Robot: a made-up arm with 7 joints.
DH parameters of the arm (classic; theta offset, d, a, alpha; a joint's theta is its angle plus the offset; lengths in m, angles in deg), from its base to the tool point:
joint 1: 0 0.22 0.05 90
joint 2: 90 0.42 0.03 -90
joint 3: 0 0.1 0.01 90
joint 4: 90 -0.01 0.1 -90
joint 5: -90 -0.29 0.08 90
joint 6: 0 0.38 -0.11 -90
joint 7: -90 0 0.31 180
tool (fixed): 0 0.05 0 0
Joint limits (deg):
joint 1: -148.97..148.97
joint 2: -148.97..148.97
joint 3: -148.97..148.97
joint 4: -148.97..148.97
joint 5: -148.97..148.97
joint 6: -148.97..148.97
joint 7: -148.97..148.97
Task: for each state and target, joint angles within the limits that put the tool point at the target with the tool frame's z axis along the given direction. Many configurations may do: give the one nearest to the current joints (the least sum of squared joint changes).
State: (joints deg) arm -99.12 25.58 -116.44 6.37 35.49 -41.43 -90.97
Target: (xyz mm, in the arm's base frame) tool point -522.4 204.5 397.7 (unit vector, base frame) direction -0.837 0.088 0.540
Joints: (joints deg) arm -115.09 33.67 -103.97 -23.69 22.89 -31.41 -135.71
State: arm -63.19 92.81 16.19 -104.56 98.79 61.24 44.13
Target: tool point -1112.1 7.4 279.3 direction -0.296 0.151 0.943
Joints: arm -87.69 92.96 26.86 -139.23 66.13 50.00 25.32
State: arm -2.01 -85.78 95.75 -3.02 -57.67 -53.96 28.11
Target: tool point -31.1 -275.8 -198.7 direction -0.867 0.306 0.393
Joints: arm 41.72 -97.84 57.17 -14.20 -26.23 -71.56 -0.86
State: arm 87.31 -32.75 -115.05 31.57 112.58 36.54 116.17
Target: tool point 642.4 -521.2 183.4 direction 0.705 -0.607 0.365
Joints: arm 85.01 -14.48 -78.46 1.07 95.89 37.31 108.68
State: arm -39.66 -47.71 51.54 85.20 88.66 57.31 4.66
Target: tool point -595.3 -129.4 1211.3 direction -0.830 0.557 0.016
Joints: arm -69.95 -54.48 77.05 53.42 120.02 92.36 -34.97
